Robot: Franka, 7 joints.
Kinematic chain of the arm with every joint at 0, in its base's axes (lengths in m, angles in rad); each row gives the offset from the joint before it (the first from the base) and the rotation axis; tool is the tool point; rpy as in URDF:
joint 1: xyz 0 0 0.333 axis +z
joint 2: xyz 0 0 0 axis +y
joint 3: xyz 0 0 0.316 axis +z
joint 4: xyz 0.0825 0 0 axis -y
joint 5: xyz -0.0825 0 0.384 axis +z
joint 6: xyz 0 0 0 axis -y
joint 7: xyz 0.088 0 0 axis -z
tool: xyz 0 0 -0.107 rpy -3.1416 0 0
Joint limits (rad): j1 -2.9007..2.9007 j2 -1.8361..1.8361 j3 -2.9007..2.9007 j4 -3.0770..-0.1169 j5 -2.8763..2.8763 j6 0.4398..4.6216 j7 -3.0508..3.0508
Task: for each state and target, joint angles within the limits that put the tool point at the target. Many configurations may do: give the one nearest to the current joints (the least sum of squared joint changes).
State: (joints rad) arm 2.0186 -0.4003 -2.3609 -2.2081 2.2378 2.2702 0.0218
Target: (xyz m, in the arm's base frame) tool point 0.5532 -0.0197 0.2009
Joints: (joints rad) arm 2.2149 -0.6088 -2.3048 -2.1980 2.2401 2.2646 0.0218
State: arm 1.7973 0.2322 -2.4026 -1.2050 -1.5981 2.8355 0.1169
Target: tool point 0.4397 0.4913 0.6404
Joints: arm 1.9272 0.7748 -1.6794 -1.4916 -1.6264 2.9636 0.1169
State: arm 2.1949 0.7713 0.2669 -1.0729 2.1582 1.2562 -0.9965
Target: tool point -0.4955 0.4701 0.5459
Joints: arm 2.0673 0.6455 0.2148 -1.2998 2.0300 0.9783 -0.9965
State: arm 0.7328 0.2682 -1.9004 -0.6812 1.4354 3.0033 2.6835
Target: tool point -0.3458 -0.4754 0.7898
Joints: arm 0.3491 -0.1555 -2.2680 -1.2815 1.6096 3.3048 2.6835
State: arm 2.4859 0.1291 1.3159 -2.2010 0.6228 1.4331 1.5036
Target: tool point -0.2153 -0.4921 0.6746
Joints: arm 2.6315 0.1354 1.5970 -1.5326 0.7825 1.4182 1.5036
